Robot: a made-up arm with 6 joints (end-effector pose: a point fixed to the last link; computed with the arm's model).
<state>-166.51 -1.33 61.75 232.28 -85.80 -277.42</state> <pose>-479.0 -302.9 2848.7 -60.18 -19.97 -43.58</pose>
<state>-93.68 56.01 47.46 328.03 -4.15 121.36</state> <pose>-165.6 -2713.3 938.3 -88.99 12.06 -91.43</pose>
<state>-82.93 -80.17 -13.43 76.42 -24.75 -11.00</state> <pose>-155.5 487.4 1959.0 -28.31 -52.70 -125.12</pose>
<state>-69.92 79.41 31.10 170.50 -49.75 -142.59</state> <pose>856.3 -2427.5 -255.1 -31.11 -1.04 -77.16</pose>
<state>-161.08 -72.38 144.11 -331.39 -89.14 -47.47</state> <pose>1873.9 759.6 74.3 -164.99 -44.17 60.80</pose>
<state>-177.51 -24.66 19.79 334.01 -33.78 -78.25</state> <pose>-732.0 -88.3 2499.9 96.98 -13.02 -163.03</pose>
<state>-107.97 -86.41 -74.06 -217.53 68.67 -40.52</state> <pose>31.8 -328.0 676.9 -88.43 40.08 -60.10</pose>
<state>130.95 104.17 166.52 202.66 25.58 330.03</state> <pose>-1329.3 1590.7 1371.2 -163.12 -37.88 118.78</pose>
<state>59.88 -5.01 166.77 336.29 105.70 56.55</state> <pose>-479.1 -1004.6 1457.5 -131.42 65.65 -10.00</pose>
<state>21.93 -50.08 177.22 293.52 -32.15 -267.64</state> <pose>-1584.0 -515.9 59.0 132.71 28.57 168.18</pose>
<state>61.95 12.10 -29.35 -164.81 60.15 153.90</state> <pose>725.8 1250.1 613.4 -111.37 73.11 -66.59</pose>
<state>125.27 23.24 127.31 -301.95 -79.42 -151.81</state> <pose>-72.4 437.0 2760.4 164.32 -17.73 64.14</pose>
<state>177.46 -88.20 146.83 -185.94 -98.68 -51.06</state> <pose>1431.9 -39.8 -778.5 -132.73 26.10 170.92</pose>
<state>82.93 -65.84 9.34 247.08 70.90 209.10</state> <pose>127.0 -614.5 2164.7 -43.08 -12.84 19.72</pose>
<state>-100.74 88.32 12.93 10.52 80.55 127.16</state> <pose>-350.5 -2071.6 -752.1 -129.81 -4.92 -90.33</pose>
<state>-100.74 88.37 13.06 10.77 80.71 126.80</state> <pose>-349.7 -2073.2 -751.6 -129.53 -5.15 -90.07</pose>
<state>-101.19 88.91 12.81 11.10 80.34 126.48</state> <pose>-361.7 -2055.1 -773.7 -129.14 -3.99 -90.22</pose>
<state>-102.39 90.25 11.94 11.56 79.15 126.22</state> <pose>-393.3 -2002.9 -831.0 -128.55 -0.61 -91.04</pose>
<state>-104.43 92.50 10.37 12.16 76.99 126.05</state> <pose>-441.7 -1907.4 -924.9 -127.71 5.31 -92.53</pose>
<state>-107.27 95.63 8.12 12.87 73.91 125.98</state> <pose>-496.1 -1762.7 -1046.4 -126.55 13.66 -94.55</pose>
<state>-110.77 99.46 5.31 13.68 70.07 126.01</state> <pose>-540.7 -1571.0 -1178.3 -124.94 23.96 -96.69</pose>
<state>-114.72 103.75 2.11 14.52 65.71 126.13</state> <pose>-560.0 -1342.9 -1301.3 -122.57 35.52 -98.41</pose>
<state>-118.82 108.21 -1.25 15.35 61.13 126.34</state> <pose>-543.8 -1099.7 -1398.6 -118.85 47.44 -98.78</pose>
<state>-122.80 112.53 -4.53 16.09 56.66 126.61</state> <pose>-494.3 -866.1 -1461.4 -112.56 58.72 -96.32</pose>
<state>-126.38 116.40 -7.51 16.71 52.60 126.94</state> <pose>-423.6 -664.2 -1490.1 -101.34 68.21 -88.40</pose>
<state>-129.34 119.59 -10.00 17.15 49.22 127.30</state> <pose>-348.5 -506.8 -1493.9 -81.97 74.68 -71.67</pose>
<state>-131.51 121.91 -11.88 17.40 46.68 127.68</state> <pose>-285.0 -398.1 -1484.6 -56.90 77.34 -48.43</pose>
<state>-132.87 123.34 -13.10 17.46 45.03 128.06</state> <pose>-242.1 -333.1 -1473.3 -37.79 77.44 -30.37</pose>
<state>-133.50 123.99 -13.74 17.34 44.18 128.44</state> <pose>-221.0 -302.8 -1465.8 -28.71 77.07 -21.67</pose>
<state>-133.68 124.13 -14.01 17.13 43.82 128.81</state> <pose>-214.9 -293.4 -1462.1 -25.60 76.98 -18.51</pose>
